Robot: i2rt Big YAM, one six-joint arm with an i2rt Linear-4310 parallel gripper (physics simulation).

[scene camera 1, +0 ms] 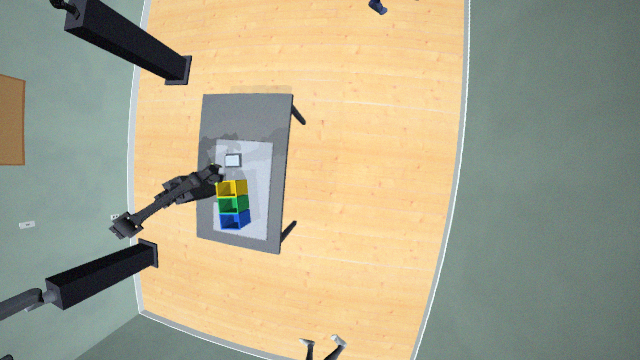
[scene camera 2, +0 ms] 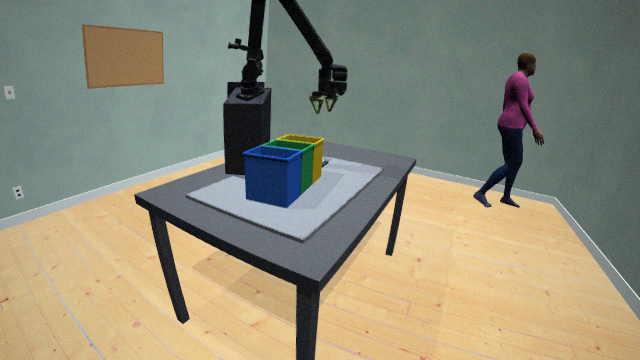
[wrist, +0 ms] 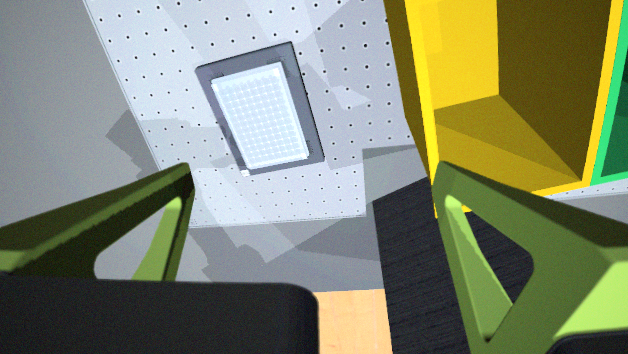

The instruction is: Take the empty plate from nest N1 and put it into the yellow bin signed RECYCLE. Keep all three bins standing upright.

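Seen in the pictures: gripper, between the fingertips: (scene camera 1: 221, 173) (scene camera 2: 323, 112) (wrist: 313, 175); arm's base, origin of its link: (scene camera 2: 250, 94).
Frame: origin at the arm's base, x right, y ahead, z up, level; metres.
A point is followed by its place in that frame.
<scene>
A clear-white plate (scene camera 1: 232, 160) {x -0.254, y 0.210, z -0.337 m} (wrist: 260, 117) {x -0.252, y 0.211, z -0.337 m} lies flat in a dark grey nest (scene camera 1: 240, 161) (wrist: 300, 100), whose N1 label is too small to read. My gripper (scene camera 1: 215, 174) {x -0.166, y 0.311, z -0.073 m} (scene camera 2: 324, 111) {x -0.166, y 0.311, z -0.073 m} (wrist: 313, 175) {x -0.166, y 0.311, z -0.073 m} is open and empty. It hangs well above the table, to the side of the plate and near the yellow bin. The yellow bin (scene camera 1: 242, 188) {x -0.039, y 0.364, z -0.284 m} (scene camera 2: 318, 162) {x -0.056, y 0.361, z -0.282 m} (wrist: 465, 55) {x -0.007, y 0.260, z -0.360 m} stands upright with its inside empty in the wrist view; its sign does not show. The green bin (scene camera 1: 243, 203) {x 0.082, y 0.388, z -0.277 m} (scene camera 2: 306, 170) {x 0.088, y 0.390, z -0.276 m} (wrist: 617, 100) {x 0.138, y 0.229, z -0.289 m} and the blue bin (scene camera 1: 244, 219) {x 0.212, y 0.415, z -0.266 m} (scene camera 2: 272, 177) {x 0.277, y 0.370, z -0.257 m} stand upright beside it in a row.
The bins and nest stand on a light perforated board (scene camera 1: 260, 160) {x -0.285, y 0.461, z -0.363 m} (scene camera 2: 300, 230) {x 0.365, y 0.548, z -0.363 m} (wrist: 150, 60) {x -0.381, y 0.288, z -0.363 m} on the grey table (scene camera 1: 250, 115) {x -0.658, y 0.309, z -0.376 m} (scene camera 2: 320, 262) {x 0.455, y 0.671, z -0.376 m}. The black arm pedestal (scene camera 2: 247, 130) {x 0.073, y 0.054, z -0.158 m} stands behind the table. A person in a pink top (scene camera 2: 517, 100) is on the floor well away from the table.
</scene>
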